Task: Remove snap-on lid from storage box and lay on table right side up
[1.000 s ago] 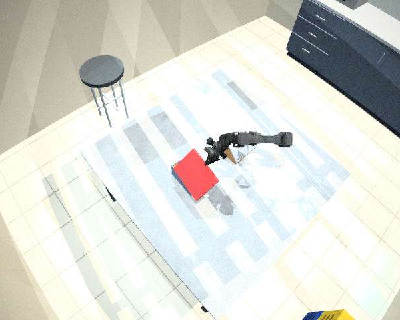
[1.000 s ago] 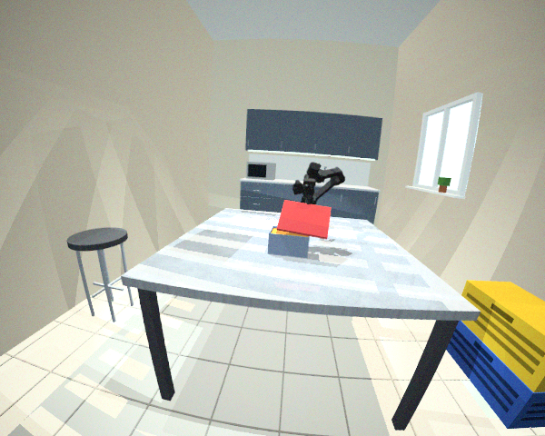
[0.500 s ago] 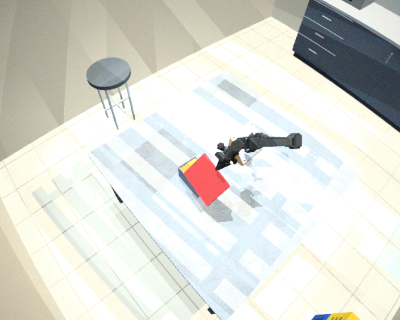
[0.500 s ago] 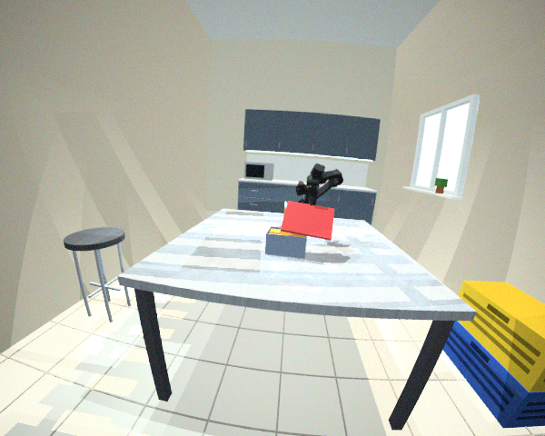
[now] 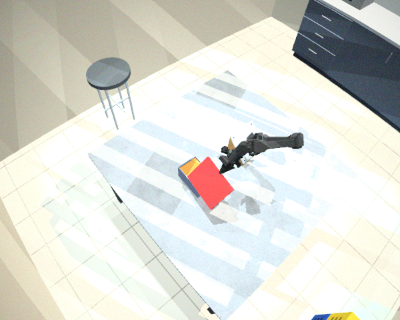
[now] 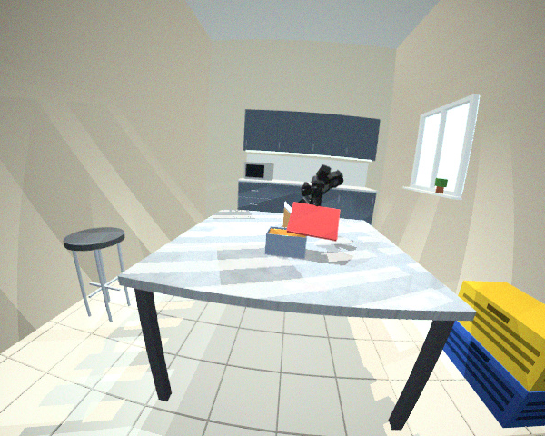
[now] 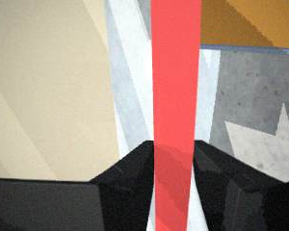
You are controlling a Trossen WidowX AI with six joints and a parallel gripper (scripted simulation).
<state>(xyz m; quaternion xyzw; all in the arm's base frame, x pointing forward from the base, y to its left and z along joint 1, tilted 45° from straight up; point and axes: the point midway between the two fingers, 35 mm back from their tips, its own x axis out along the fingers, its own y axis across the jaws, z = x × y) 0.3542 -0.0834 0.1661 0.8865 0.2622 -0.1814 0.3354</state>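
My gripper tip is now 6 cm short of the red lid, 5 cm above it and 2 cm to the left of it. Also, from my gripper tip: grey-blue storage box 18 cm below, 14 cm to the right, 3 cm ahead.
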